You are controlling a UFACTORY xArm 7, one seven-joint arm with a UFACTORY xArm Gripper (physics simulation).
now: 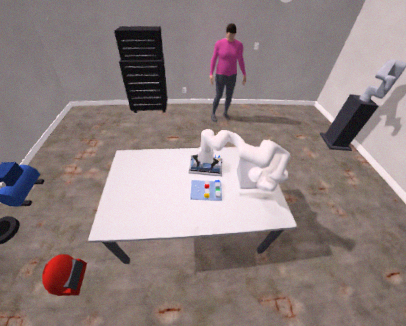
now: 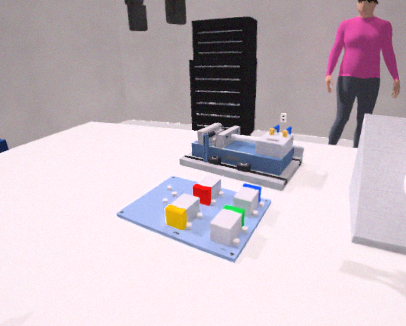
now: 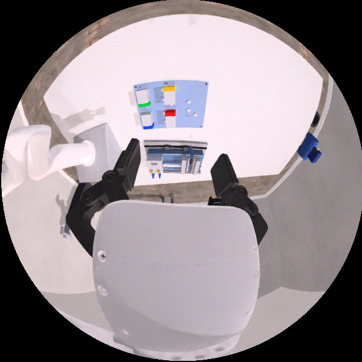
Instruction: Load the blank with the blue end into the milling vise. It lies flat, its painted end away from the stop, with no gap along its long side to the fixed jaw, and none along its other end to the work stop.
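The blank with the blue end (image 1: 217, 185) (image 2: 245, 201) (image 3: 147, 119) is a pale block with one blue end. It rests on the light-blue board (image 1: 197, 195) (image 2: 142, 210) (image 3: 196, 92), at the corner nearest the vise and the grey block. The milling vise (image 1: 205, 173) (image 2: 230, 158) (image 3: 175, 155) has a blue body on a grey base, with upright grey jaw plates at one end and a pale block with yellow-and-blue fittings at the other. My gripper (image 1: 205, 162) (image 2: 156, 17) (image 3: 179, 154) is wide open and empty, high above the vise and apart from the blank.
Blanks with a green end (image 2: 226, 228) (image 3: 143, 96), a red end (image 2: 202, 194) (image 3: 170, 114) and a yellow end (image 2: 176, 217) (image 3: 169, 95) stand on the same board among small white pegs. A large grey block (image 2: 380, 180) (image 3: 95, 155) stands beside the arm. A person (image 1: 227, 60) stands behind the table.
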